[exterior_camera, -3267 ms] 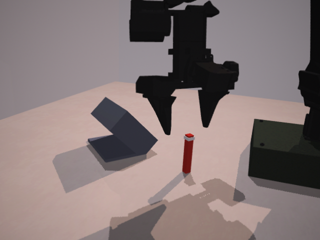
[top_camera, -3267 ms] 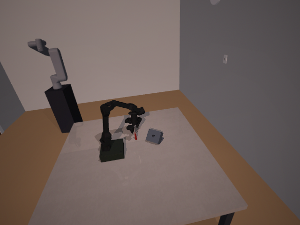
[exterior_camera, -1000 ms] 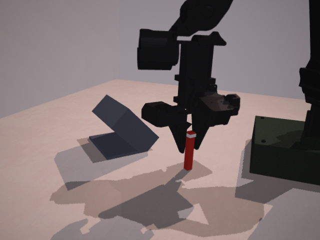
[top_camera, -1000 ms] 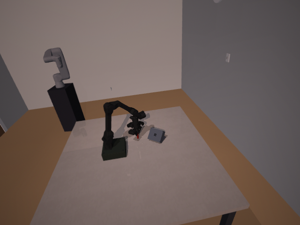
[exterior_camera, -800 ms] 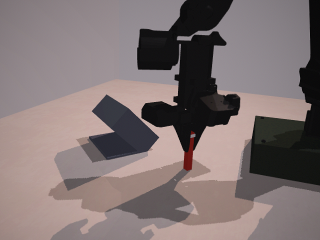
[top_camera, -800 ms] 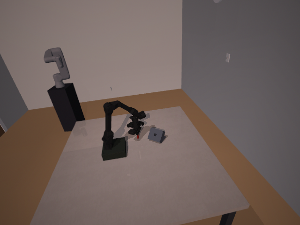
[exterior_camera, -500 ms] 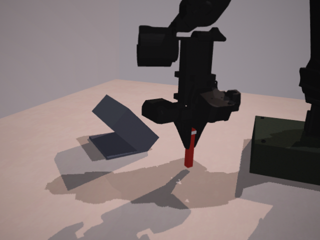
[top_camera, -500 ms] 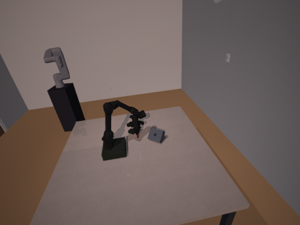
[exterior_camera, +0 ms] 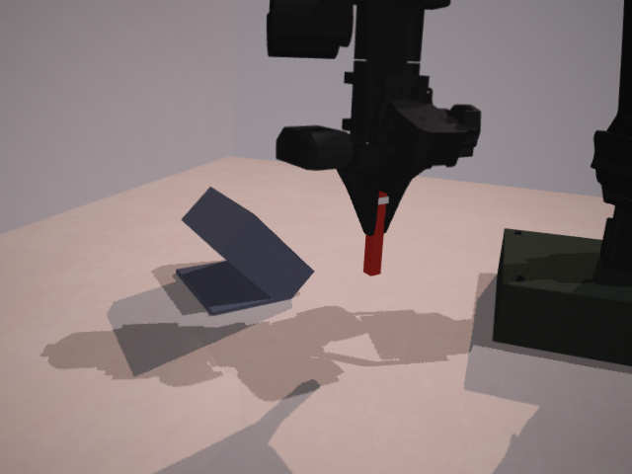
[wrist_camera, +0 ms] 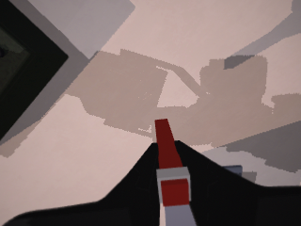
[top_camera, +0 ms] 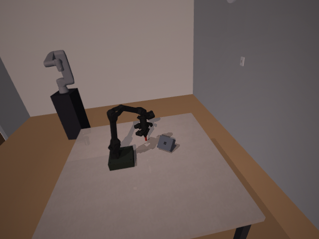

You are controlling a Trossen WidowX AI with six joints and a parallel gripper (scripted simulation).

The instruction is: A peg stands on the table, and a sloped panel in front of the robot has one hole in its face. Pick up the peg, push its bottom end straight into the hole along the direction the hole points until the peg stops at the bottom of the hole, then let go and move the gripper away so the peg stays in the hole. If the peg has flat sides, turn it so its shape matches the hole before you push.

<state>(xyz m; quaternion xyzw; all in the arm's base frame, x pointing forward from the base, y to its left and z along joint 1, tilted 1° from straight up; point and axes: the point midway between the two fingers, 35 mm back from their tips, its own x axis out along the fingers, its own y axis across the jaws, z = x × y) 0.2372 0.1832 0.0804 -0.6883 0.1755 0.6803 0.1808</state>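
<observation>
The sloped grey panel lies 180 mm ahead of my gripper tip, 40 mm to the right of it and 60 mm below it. Also, from my gripper tip: red square peg (20 mm above).
</observation>
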